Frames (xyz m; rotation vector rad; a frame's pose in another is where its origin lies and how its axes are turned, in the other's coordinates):
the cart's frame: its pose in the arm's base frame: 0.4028 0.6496 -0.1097 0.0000 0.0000 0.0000
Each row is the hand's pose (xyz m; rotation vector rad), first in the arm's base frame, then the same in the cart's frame.
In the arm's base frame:
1: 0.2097 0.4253 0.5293 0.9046 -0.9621 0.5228
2: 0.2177 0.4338 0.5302 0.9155 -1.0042 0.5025
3: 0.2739 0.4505 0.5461 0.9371 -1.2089 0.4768
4: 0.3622 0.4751 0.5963 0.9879 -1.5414 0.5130
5: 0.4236 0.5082 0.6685 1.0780 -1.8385 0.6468
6: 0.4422 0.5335 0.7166 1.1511 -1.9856 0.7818
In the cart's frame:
1: -0.1931 -0.2243 0.6390 0.9046 -0.9621 0.5228
2: -0.1851 -0.2158 0.6399 0.9155 -1.0042 0.5025
3: -0.1289 -0.1991 0.6558 0.9371 -1.2089 0.4768
4: -0.0406 -0.1745 0.7060 0.9879 -1.5414 0.5130
5: 0.0208 -0.1414 0.7782 1.0780 -1.8385 0.6468
6: 0.0394 -0.1161 0.8263 1.1511 -1.9856 0.7818

